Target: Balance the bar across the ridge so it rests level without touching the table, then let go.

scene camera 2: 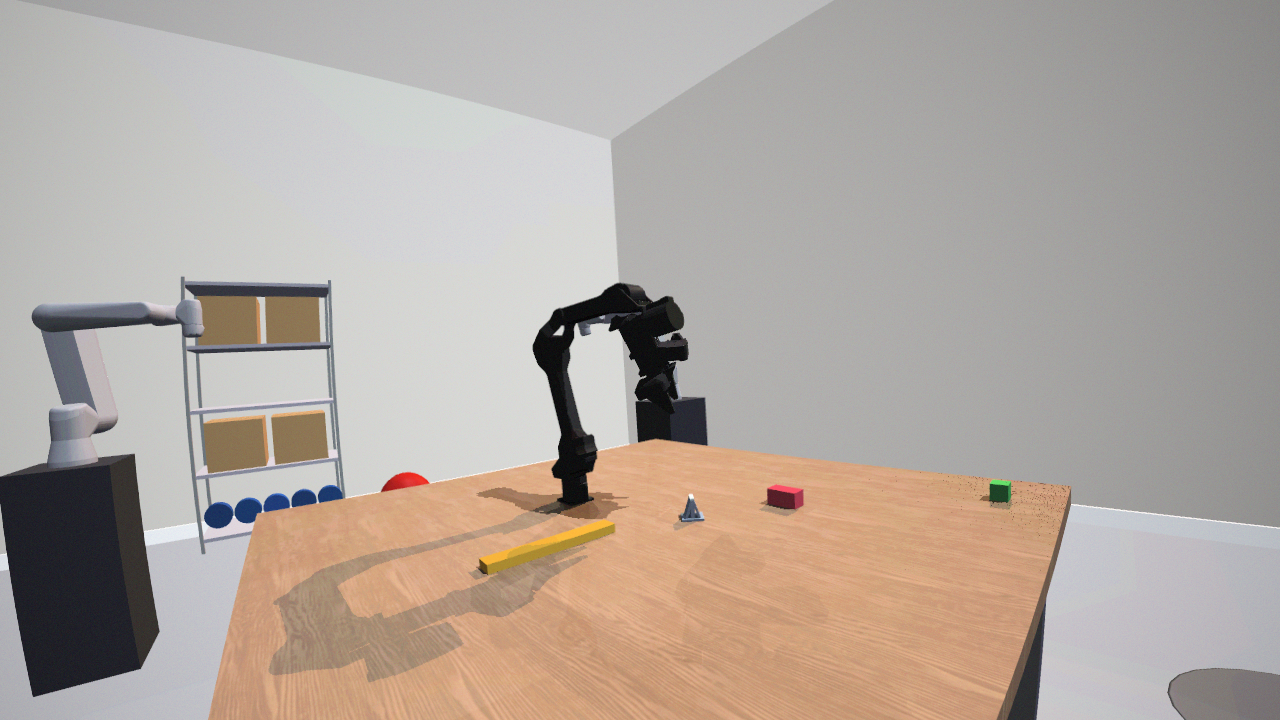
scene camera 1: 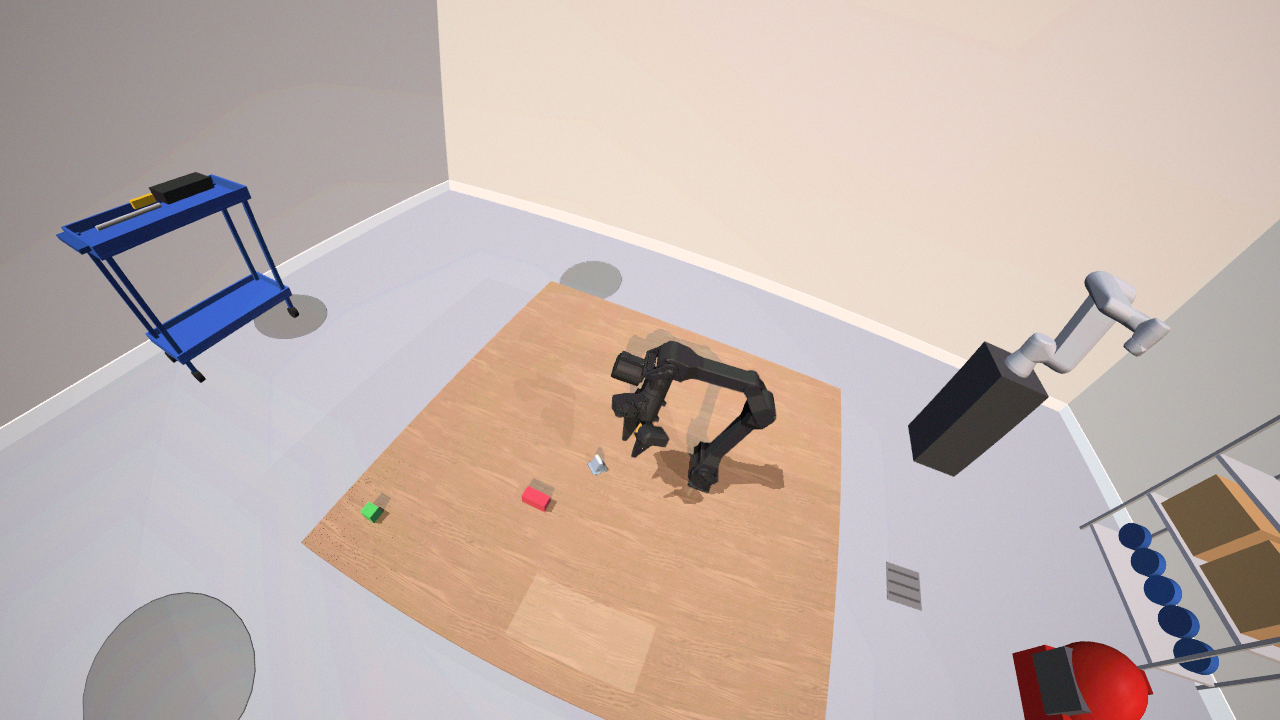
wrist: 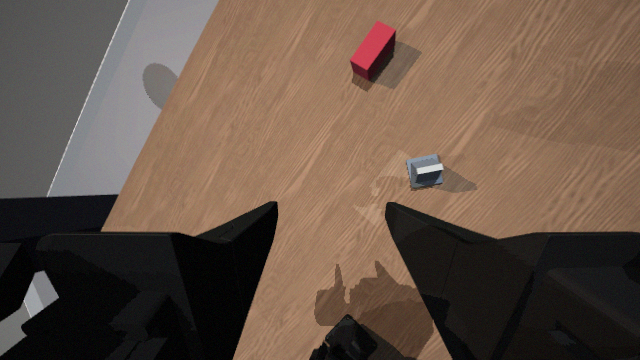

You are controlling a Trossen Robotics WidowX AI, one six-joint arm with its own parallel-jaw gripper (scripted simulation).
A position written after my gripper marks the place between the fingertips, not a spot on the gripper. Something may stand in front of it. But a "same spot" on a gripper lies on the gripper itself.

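I see my gripper in scene camera 1 (628, 448). My gripper shows in scene camera 2 and in the wrist view too, and on my gripper (scene camera 2: 670, 365) is the same spot as (wrist: 115, 288).
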